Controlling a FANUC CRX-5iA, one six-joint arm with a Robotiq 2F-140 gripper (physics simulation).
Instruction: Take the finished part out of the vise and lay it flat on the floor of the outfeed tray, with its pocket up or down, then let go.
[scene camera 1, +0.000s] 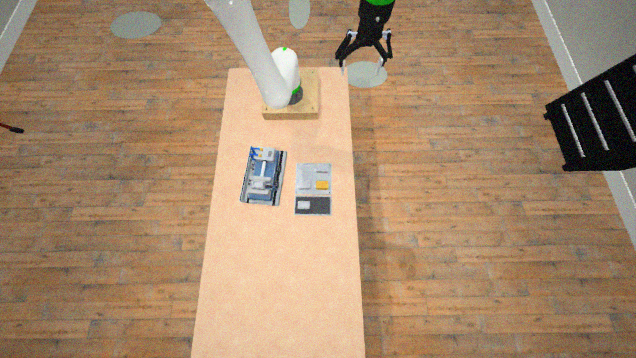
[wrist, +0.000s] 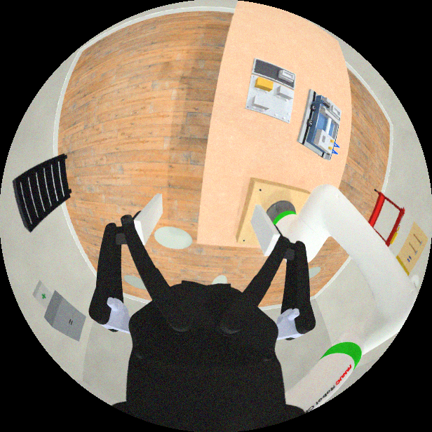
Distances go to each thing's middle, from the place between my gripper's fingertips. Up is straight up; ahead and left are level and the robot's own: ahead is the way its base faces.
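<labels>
From the light grey plate (scene camera 1: 305, 172), my gripper is well above it, a good way to the left of it, and well short of it too.
</labels>
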